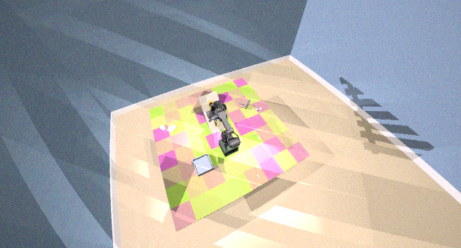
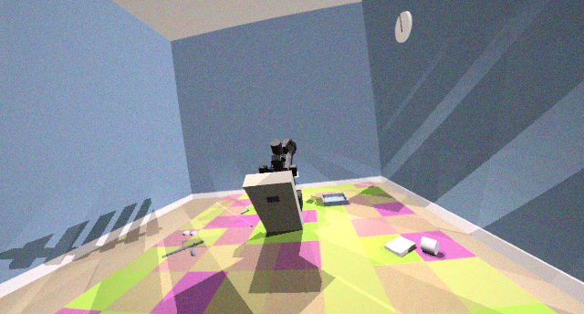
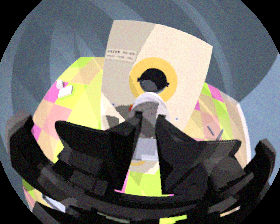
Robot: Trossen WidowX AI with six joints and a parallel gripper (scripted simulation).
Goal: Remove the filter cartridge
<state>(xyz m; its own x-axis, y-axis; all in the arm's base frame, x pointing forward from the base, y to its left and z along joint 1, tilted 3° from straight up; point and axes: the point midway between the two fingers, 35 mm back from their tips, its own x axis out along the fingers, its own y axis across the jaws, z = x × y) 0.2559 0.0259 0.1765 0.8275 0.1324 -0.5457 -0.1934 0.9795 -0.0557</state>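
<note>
My gripper tip is 10 mm short of the round cartridge and 10 mm above it. From my gripper tip the other things lie so: service panel (30 mm ahead, 10 mm to the left, 90 mm below); then beige block (90 mm ahead, 470 mm to the left, 230 mm below); then grey tray (390 mm behind, 230 mm to the left, 230 mm below).
</note>
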